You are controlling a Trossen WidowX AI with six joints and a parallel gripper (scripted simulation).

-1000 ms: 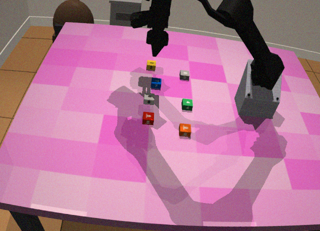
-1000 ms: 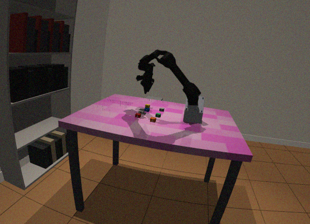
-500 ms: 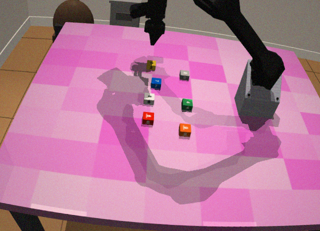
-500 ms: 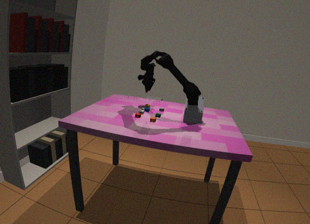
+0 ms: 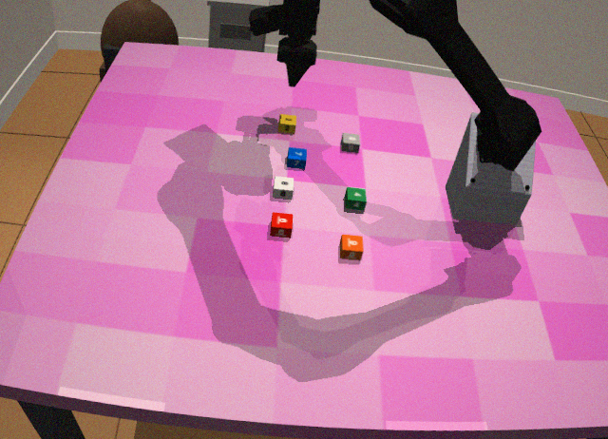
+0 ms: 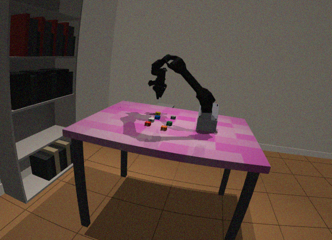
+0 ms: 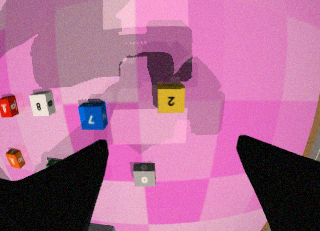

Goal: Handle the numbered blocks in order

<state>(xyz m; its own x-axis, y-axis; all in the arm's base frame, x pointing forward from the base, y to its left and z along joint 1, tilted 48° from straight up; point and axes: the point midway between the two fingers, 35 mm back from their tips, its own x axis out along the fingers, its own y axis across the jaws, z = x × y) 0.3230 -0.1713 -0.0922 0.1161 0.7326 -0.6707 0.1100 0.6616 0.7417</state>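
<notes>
Right now my gripper tip is 12 cm past the grey block, 4 cm to the right of it and 11 cm above it. The rest, counted from my gripper tip: yellow block: 1 cm to the right, 11 cm below; then blue block: 1 cm behind, 10 cm to the left, 11 cm below; then white block: 2 cm ahead, 18 cm to the left, 11 cm below.
</notes>
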